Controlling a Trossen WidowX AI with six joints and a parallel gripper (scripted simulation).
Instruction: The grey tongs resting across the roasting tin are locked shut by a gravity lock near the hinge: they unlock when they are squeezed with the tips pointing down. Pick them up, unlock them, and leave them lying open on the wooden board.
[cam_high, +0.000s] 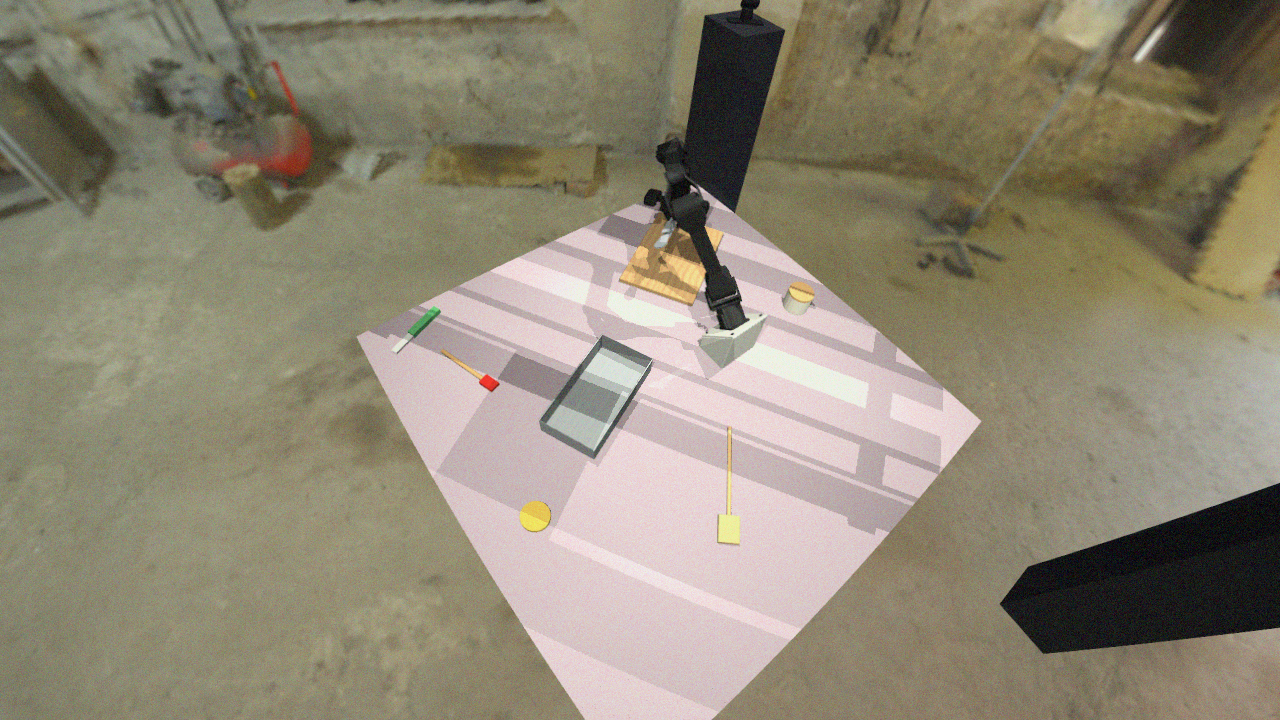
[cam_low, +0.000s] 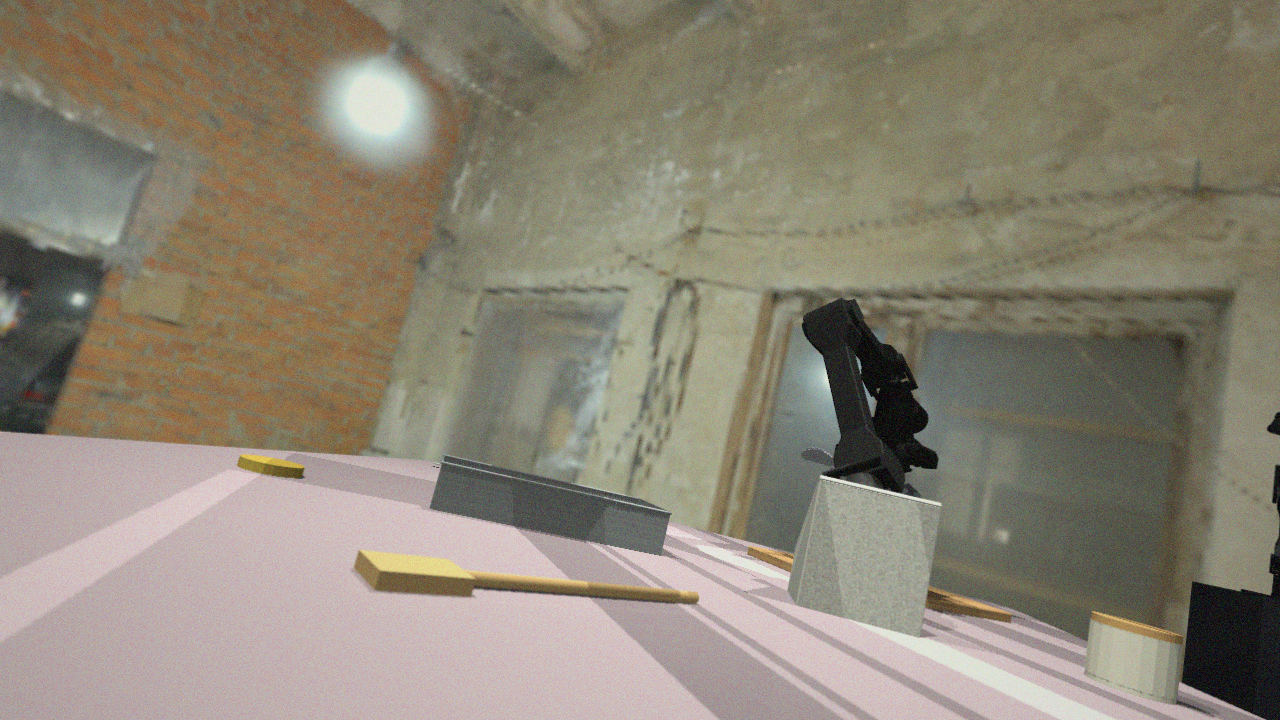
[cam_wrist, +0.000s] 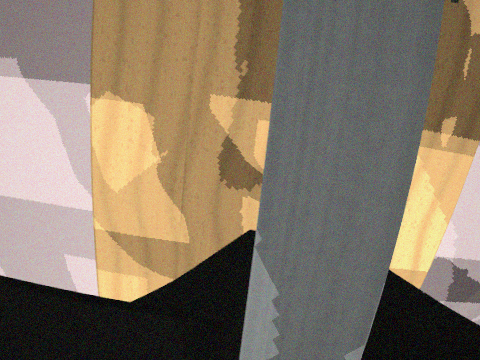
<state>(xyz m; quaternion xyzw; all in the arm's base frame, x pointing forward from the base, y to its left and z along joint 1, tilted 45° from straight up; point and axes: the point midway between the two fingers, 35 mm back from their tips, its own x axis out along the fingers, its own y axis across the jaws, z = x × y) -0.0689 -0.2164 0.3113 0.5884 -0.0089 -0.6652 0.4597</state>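
The wooden board is 2 cm behind my gripper tip and 13 cm below it. Also, from my gripper tip: yellow disc (75 cm ahead, 51 cm to the left, 13 cm below); then grey roasting tin (47 cm ahead, 32 cm to the left, 11 cm below); then cream pot (23 cm behind, 36 cm to the left, 11 cm below).
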